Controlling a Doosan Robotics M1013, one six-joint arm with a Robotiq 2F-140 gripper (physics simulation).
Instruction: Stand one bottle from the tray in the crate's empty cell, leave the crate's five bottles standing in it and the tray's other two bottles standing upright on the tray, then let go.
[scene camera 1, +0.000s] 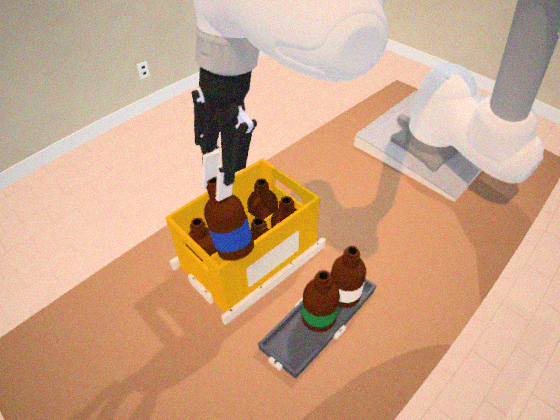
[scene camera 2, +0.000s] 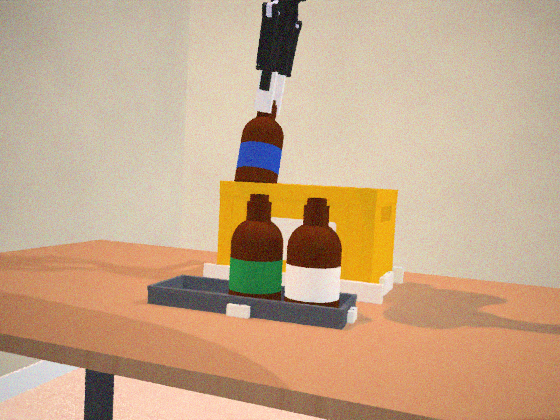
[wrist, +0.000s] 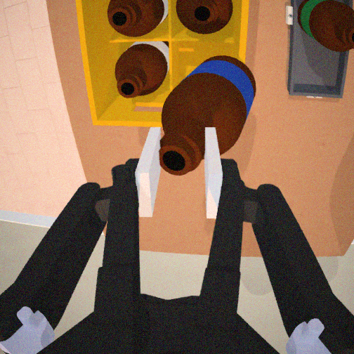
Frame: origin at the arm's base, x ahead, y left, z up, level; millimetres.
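Where they show: gripper, between the fingertips: (scene camera 1: 216, 191) (scene camera 2: 266, 112); arm's base, origin of its link: (scene camera 1: 428, 144).
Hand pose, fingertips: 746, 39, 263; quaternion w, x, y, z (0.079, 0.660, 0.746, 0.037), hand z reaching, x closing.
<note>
Each offset is from my fingertips to the top centre of the thing, as dx, dy, dz. "*": to the spot under its first point. Level surfaces: height alone.
My gripper (scene camera 1: 218, 180) (scene camera 2: 271, 100) (wrist: 182, 144) is shut on the neck of the blue-labelled brown bottle @[-2, +15, +25] (scene camera 1: 229, 235) (scene camera 2: 260, 155) (wrist: 210, 100). The bottle is tilted, its base near rim height over the crate's near-side wall, partly over the empty cell (wrist: 190, 59). In the scene camera 2 view, its lowest edge meets the rim line; contact is unclear. Several brown bottles @[-158, -97, -137] (scene camera 1: 261, 202) (wrist: 141, 70) stand in the yellow crate @[-75, -46, -124] (scene camera 1: 307, 220) (scene camera 2: 352, 215) (wrist: 87, 75). The green-labelled bottle @[-99, +182, -140] (scene camera 1: 320, 300) (scene camera 2: 256, 245) (wrist: 332, 25) and white-labelled bottle @[-183, +174, -140] (scene camera 1: 348, 272) (scene camera 2: 314, 250) stand upright on the grey tray @[-99, +186, -274] (scene camera 1: 295, 347) (scene camera 2: 190, 301) (wrist: 316, 77).
White strips (scene camera 1: 275, 282) (scene camera 2: 360, 291) run along the crate's foot. Small white blocks @[* -106, +243, -285] (scene camera 1: 340, 332) (scene camera 2: 238, 310) touch the tray's edges. The tray lies beside the crate on the brown table @[dz -300] (scene camera 1: 425, 300) (scene camera 2: 440, 360). The arm's base plate (scene camera 1: 415, 170) is at the table's far end.
</note>
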